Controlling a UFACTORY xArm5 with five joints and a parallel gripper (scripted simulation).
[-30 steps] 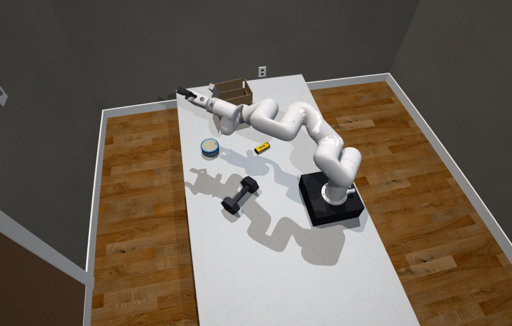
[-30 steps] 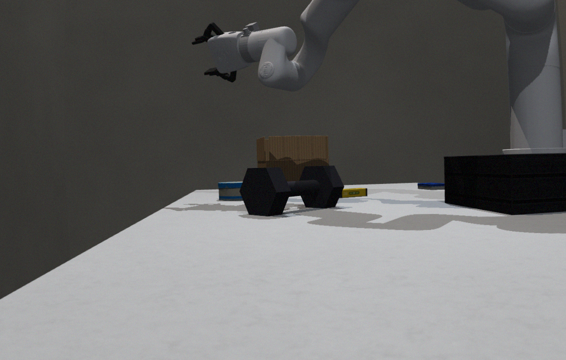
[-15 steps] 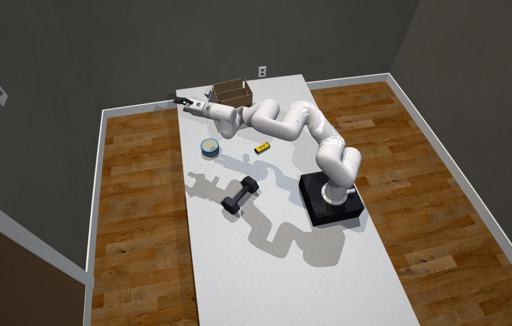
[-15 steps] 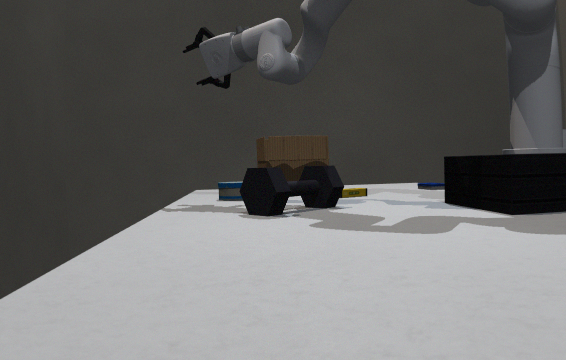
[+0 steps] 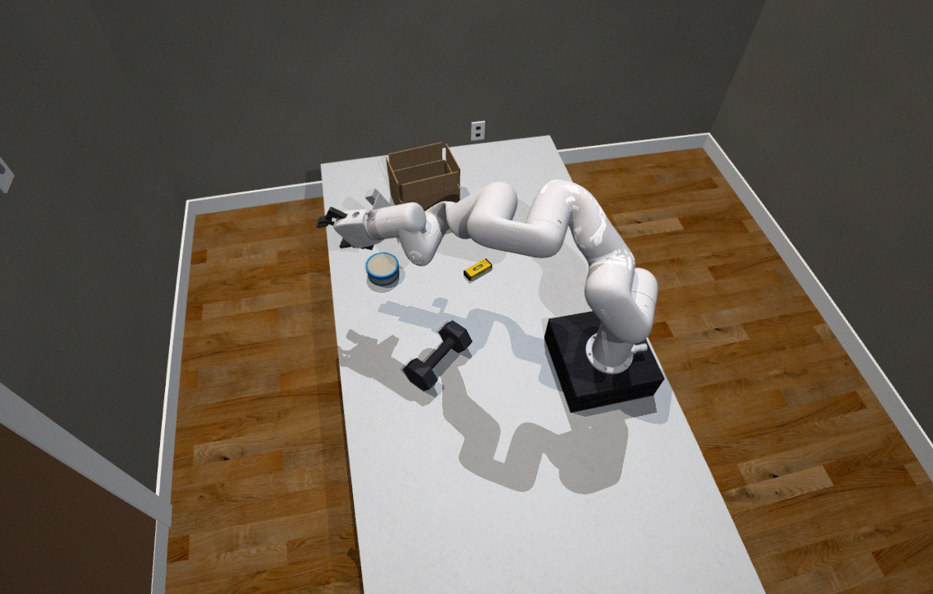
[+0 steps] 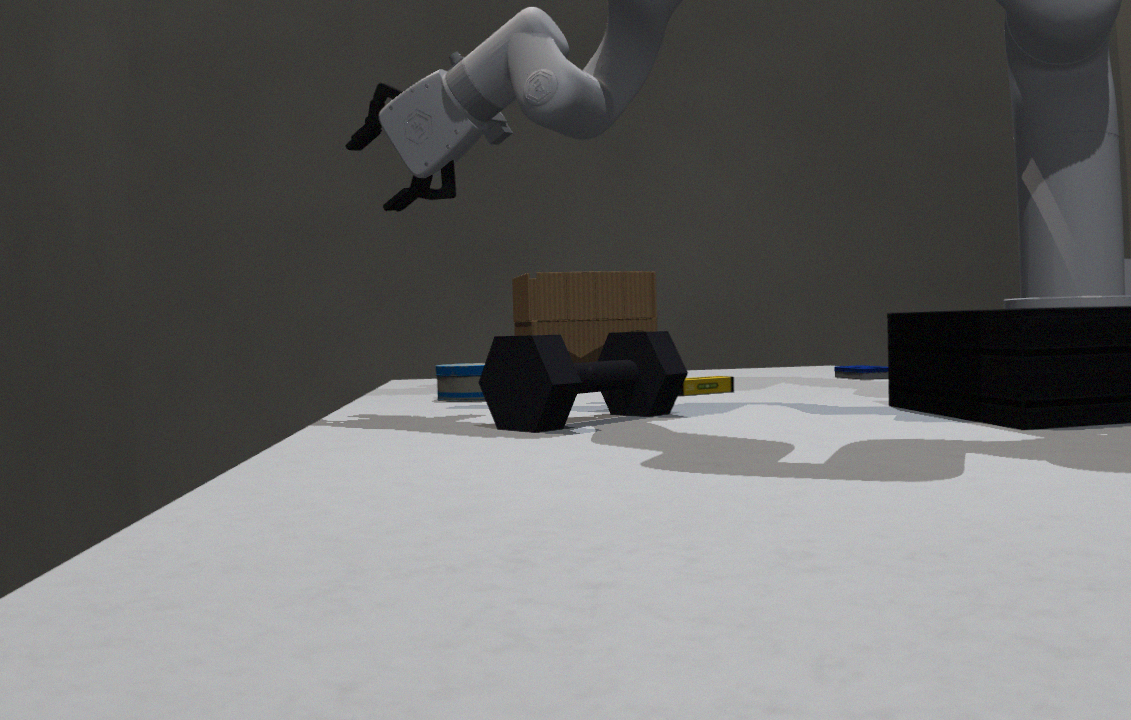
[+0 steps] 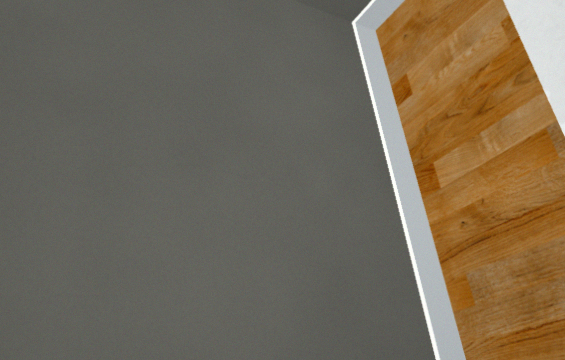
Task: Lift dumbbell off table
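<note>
The black dumbbell lies 24 cm behind my hand, 26 cm to the left of it and 25 cm below it. From my hand the other things lie so: flat blue thing 70 cm behind, 24 cm to the right, 28 cm below.
</note>
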